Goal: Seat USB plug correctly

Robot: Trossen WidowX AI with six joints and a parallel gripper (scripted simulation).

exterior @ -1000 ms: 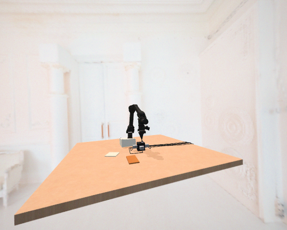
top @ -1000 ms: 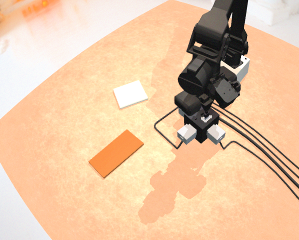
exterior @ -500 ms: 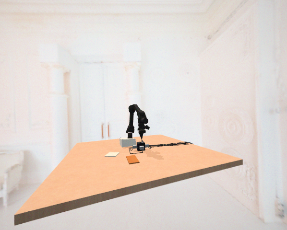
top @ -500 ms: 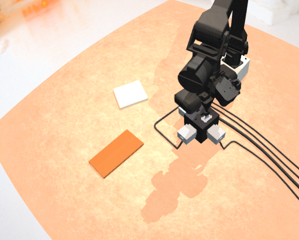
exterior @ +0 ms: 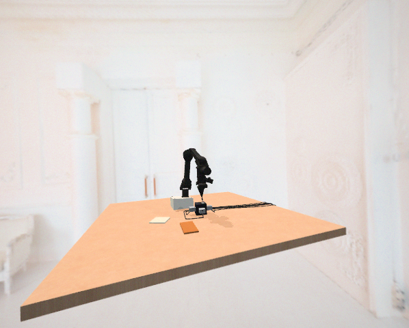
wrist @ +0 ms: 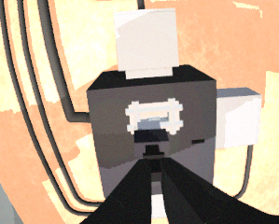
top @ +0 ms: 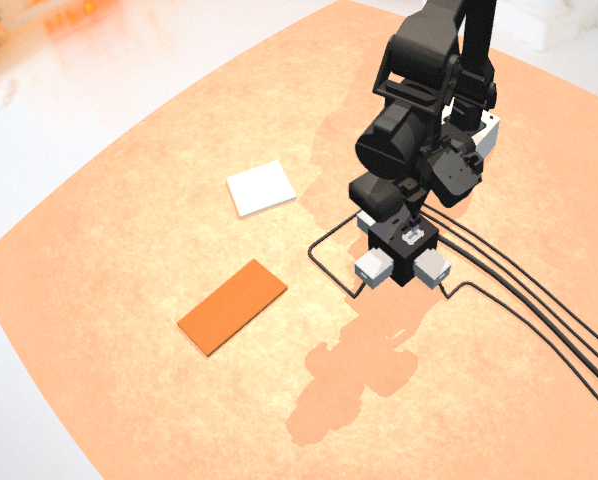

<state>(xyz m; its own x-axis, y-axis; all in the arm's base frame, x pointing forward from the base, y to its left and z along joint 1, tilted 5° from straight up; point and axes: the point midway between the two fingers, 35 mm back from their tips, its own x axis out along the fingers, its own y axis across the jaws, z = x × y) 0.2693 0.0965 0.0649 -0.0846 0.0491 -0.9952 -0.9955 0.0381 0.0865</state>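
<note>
My gripper tip is now 10 mm to the right of the USB socket and 50 mm above it. Round my gripper tip: USB plug 20 mm below; orange pad 250 mm ahead, 120 mm to the right, 120 mm below; white pad 80 mm ahead, 290 mm to the right, 120 mm below.
</note>
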